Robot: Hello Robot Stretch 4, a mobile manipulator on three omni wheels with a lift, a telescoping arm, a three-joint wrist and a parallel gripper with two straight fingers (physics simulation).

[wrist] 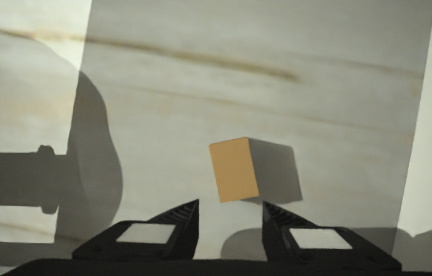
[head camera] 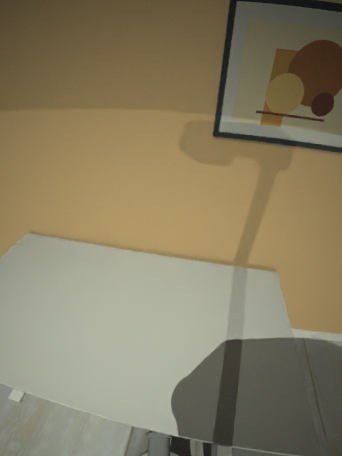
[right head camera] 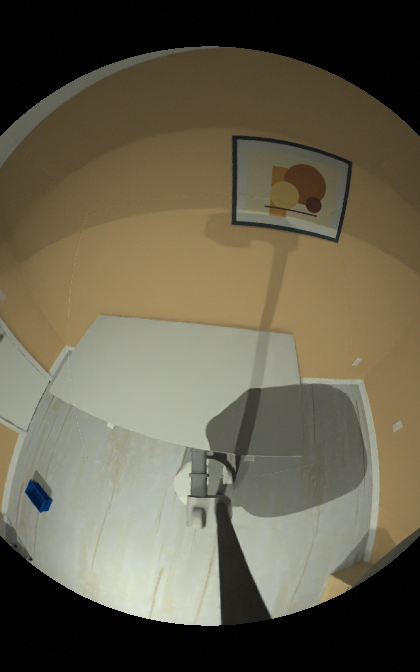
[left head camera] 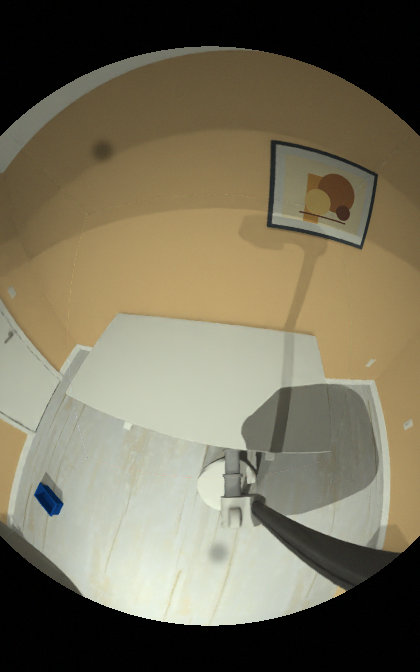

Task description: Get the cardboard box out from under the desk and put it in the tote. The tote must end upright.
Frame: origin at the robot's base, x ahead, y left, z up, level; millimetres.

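Where they show: gripper, between the fingertips: (wrist: pixel 230 219).
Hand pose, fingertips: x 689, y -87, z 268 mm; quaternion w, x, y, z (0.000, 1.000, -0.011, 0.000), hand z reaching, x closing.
After its pixels a point has its place.
The small orange-brown cardboard box (wrist: pixel 234 170) {y -93, x 696, z 24 mm} lies on the floor in the wrist view, a little beyond the fingertips and close to the line between them. My gripper (wrist: pixel 230 219) {y -87, x 689, z 268 mm} is open and points down at the floor, with nothing between its fingers. The desk top hides the gripper and the box in the head views. The blue tote (left head camera: pixel 48 499) {y 1688, x -625, z -25 mm} (right head camera: pixel 38 496) stands upright on the floor at the far left in the left and right head views.
The pale desk (head camera: pixel 125 325) {y 149, x 555, z 693 mm} (left head camera: pixel 190 380) {y 209, x 554, z 693 mm} (right head camera: pixel 165 380) stands against the orange wall, above the extended arm (left head camera: pixel 232 475) {y 0, x 77, z 620 mm} (right head camera: pixel 199 475). A white desk foot (head camera: pixel 16 395) shows below its front edge. A larger tan box (right head camera: pixel 345 582) is at the lower right of the right head view.
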